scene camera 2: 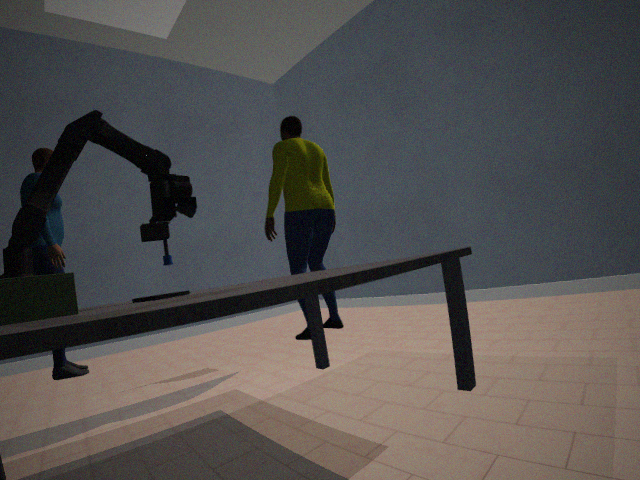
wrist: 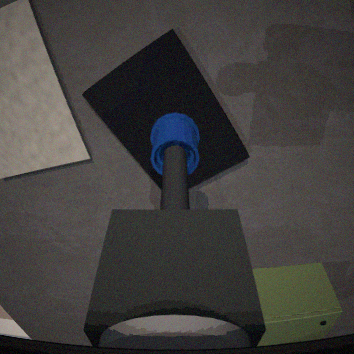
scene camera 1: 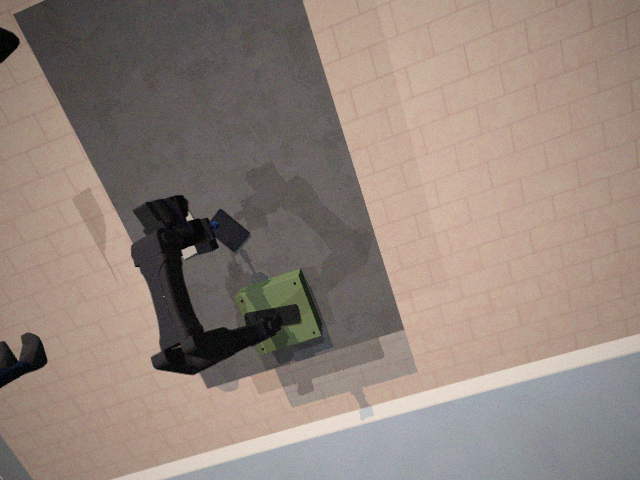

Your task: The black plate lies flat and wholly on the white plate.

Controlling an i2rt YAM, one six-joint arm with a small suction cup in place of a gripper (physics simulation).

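Where they show: hand at its tool point: (scene camera 2: 168, 264) (wrist: 174, 134) (scene camera 1: 215, 225); arm's base at its link origin: (scene camera 2: 19, 281) (scene camera 1: 272, 317).
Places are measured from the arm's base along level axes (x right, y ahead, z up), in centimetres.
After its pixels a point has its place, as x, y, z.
The black plate (scene camera 1: 232, 232) {-9.6, 32.9, -7.9} (scene camera 2: 161, 296) {-4.9, 33.1, -8.2} (wrist: 150, 90) {-13.4, 37.1, -7.8} lies flat on the dark table, beside the white plate and apart from it. The white plate (scene camera 1: 189, 252) {-28.2, 28.4, -8.3} (wrist: 35, 100) {-24.4, 35.6, -8.3} lies on the table to the left of the black plate in the wrist view, where part of it shows. In scene camera 1 the arm hides much of it, and it does not show in scene camera 2. My gripper, a blue suction cup (scene camera 1: 214, 225) {-11.3, 37.1, 0.5} (scene camera 2: 167, 260) (wrist: 175, 142), is open and holds nothing. In scene camera 2 it hangs above the black plate with a clear gap.
A green box (scene camera 1: 289, 294) {8.0, 7.5, -0.3} (scene camera 2: 38, 297) {13.7, 6.8, -4.6} (wrist: 295, 290) {7.2, 13.1, -4.5} stands under the arm's base on the table (scene camera 1: 206, 103) {-6.9, 78.0, -8.9} (scene camera 2: 361, 272) {36.5, 67.7, -9.2}. A person in a yellow top (scene camera 2: 305, 175) stands beyond the table. A person in a blue top (scene camera 2: 55, 222) stands behind the arm.
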